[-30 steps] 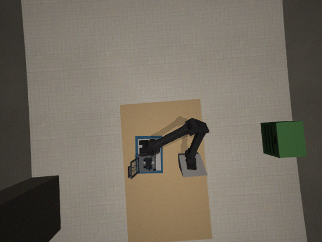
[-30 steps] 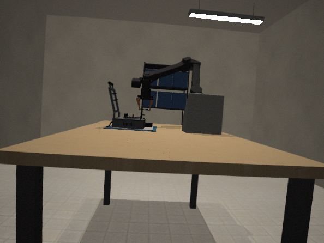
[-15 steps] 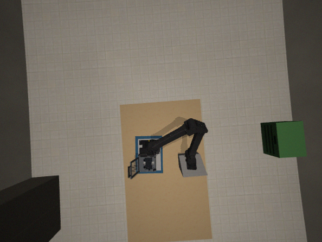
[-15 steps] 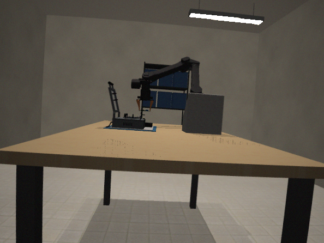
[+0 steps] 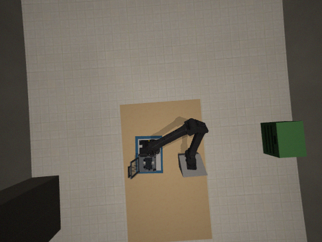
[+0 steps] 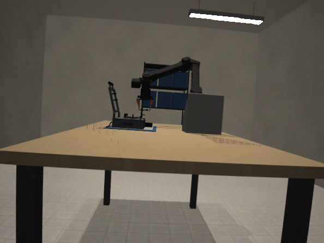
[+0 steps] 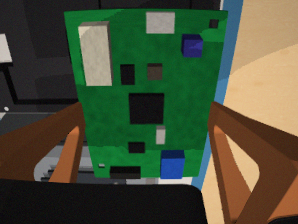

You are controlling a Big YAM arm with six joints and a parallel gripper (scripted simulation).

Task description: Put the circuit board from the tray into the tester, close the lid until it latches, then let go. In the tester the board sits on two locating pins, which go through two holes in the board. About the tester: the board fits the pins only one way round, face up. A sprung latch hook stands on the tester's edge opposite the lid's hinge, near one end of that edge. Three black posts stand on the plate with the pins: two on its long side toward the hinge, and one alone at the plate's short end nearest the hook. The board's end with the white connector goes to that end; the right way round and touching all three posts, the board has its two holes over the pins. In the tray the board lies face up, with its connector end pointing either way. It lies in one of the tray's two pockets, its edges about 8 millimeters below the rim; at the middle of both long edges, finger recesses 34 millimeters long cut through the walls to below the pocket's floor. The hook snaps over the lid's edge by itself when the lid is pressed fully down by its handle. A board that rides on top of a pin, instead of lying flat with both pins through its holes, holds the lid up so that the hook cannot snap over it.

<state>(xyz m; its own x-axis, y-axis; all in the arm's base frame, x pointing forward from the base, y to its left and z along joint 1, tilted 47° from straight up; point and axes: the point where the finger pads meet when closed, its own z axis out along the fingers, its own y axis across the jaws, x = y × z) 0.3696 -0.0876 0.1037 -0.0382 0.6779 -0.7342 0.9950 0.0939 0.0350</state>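
Now: hand right at the green circuit board. Round my hand: black latch hook (1 cm behind, 22 cm to the left, 3 cm below); then dark pin plate (6 cm ahead, 17 cm to the left, 5 cm below); then tester lid (18 cm ahead, 17 cm to the left, 6 cm above).
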